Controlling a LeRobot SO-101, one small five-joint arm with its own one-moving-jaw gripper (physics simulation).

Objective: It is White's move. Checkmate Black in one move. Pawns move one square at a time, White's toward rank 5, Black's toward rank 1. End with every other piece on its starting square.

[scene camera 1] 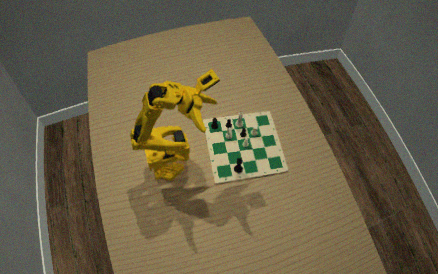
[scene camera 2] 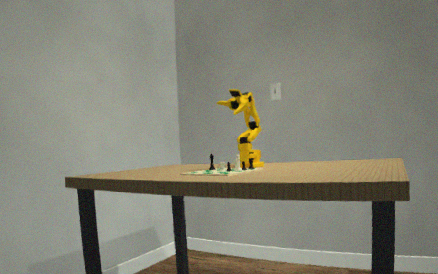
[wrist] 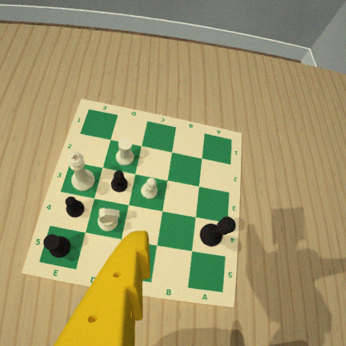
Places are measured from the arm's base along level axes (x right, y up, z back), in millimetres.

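Where they show: end effector, tool point: (scene camera 1: 215, 102) (scene camera 2: 233, 113); arm's base, origin of the base link: (scene camera 1: 172, 162).
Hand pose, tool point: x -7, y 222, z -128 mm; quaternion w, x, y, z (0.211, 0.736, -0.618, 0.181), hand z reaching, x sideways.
Each offset is from my tool point to the top centre of the thing. Level surfaces: height alone.
My gripper (scene camera 1: 211, 117) (scene camera 2: 227, 108) is fully open and empty, high above the board's rank-5 side; the wrist view shows its fixed jaw (wrist: 120, 280). The chessboard @(dz -91, dx +14, dy -216 mm) (scene camera 1: 250, 176) (wrist: 229, 297) carries upright pieces. White has a tall crowned piece @(dz -100, dx -60, dy -152 mm) (scene camera 1: 240, 120) (wrist: 82, 178) on E3, a flat-topped piece @(dz -133, dx -16, dy -182 mm) (scene camera 1: 255, 132) (wrist: 125, 155) on D2, a pawn @(dz -93, dx +15, dy -184 mm) (scene camera 1: 246, 143) (wrist: 149, 189) on C3 and a notched-top piece (wrist: 108, 219) on D4. Black has a tall king @(dz -45, dx +85, dy -152 mm) (scene camera 2: 212, 162) (wrist: 211, 235) on A4, pawns on D3 (wrist: 119, 182) and E4 (wrist: 75, 207), and a piece (wrist: 59, 246) on E5. The jaw hides part of C5.
The board lies on a wooden table @(dy -221 mm) (scene camera 1: 310, 210) (scene camera 2: 325, 176). The yellow arm's base (scene camera 1: 167, 150) (scene camera 2: 252, 159) stands beside the board's rank-5 and E-file corner. The arm's shadow (scene camera 1: 190, 200) (wrist: 295, 270) falls on the table past the A-file side.
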